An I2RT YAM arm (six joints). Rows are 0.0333 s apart.
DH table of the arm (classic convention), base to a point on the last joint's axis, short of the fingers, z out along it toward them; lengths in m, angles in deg. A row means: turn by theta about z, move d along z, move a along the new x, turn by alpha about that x. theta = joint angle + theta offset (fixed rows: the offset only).
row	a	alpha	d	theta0
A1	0.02	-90	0.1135	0
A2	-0.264	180	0	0
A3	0.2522	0	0	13.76
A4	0.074	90	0	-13.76
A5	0	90	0	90
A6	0	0	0.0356	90
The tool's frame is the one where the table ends.
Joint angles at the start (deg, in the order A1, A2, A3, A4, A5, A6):
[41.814, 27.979, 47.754, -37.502, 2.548, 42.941]
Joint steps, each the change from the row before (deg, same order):
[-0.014, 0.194, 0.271, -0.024, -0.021, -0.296]
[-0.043, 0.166, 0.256, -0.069, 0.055, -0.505]
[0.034, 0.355, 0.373, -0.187, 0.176, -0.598]
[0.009, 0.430, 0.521, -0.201, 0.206, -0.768]
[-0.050, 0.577, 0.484, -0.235, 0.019, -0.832]
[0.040, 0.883, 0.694, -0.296, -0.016, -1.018]
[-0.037, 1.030, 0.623, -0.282, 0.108, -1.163]
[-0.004, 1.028, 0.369, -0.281, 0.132, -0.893]
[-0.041, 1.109, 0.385, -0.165, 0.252, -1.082]
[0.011, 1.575, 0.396, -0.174, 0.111, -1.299]
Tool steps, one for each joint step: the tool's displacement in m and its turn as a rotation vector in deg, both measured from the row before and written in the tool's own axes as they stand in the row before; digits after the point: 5 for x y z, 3 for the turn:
[-0.00088, 0.00080, -0.00010, -0.041, -0.034, -0.289]
[-0.00084, 0.00062, -0.00017, 0.057, -0.080, -0.491]
[-0.00101, 0.00087, 0.00024, 0.219, 0.030, -0.616]
[-0.00156, 0.00123, 0.00007, 0.221, -0.047, -0.776]
[-0.00134, 0.00108, 0.00085, 0.263, 0.207, -0.834]
[-0.00184, 0.00176, 0.00148, 0.266, 0.408, -1.056]
[-0.00173, 0.00138, 0.00242, 0.539, 0.451, -1.187]
[-0.00077, 0.00071, 0.00331, 0.677, 0.664, -0.943]
[-0.00109, 0.00078, 0.00365, 0.760, 0.544, -1.119]
[-0.00089, 0.00101, 0.00574, 0.860, 1.046, -1.386]

